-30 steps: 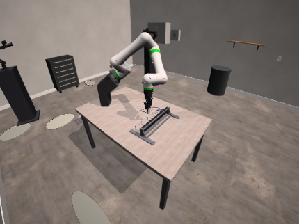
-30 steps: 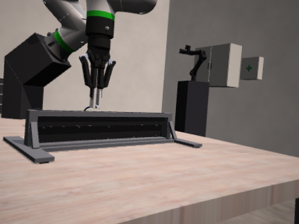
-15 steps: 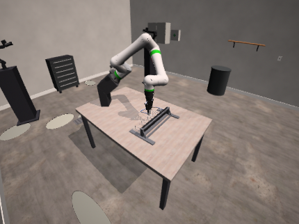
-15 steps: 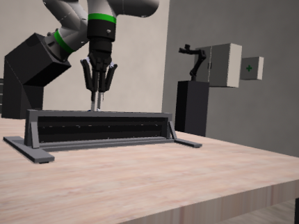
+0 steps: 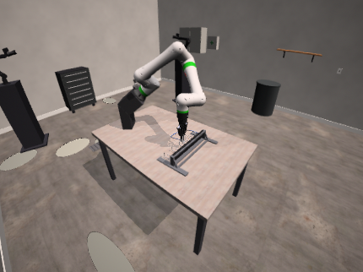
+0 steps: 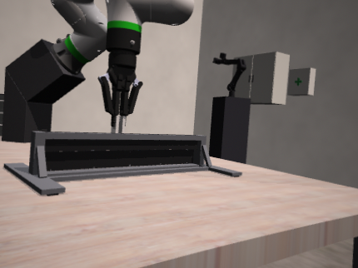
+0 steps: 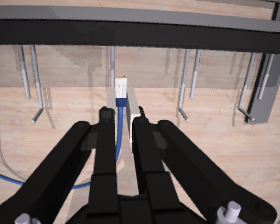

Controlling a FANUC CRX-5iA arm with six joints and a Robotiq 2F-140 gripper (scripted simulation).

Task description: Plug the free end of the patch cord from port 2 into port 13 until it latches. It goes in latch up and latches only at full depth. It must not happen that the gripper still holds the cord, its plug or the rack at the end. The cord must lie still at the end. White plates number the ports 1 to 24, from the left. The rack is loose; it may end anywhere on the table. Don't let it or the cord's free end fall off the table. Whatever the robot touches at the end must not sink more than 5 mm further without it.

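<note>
The pale plug lies 10 mm ahead of my hand and 30 mm below it.
</note>
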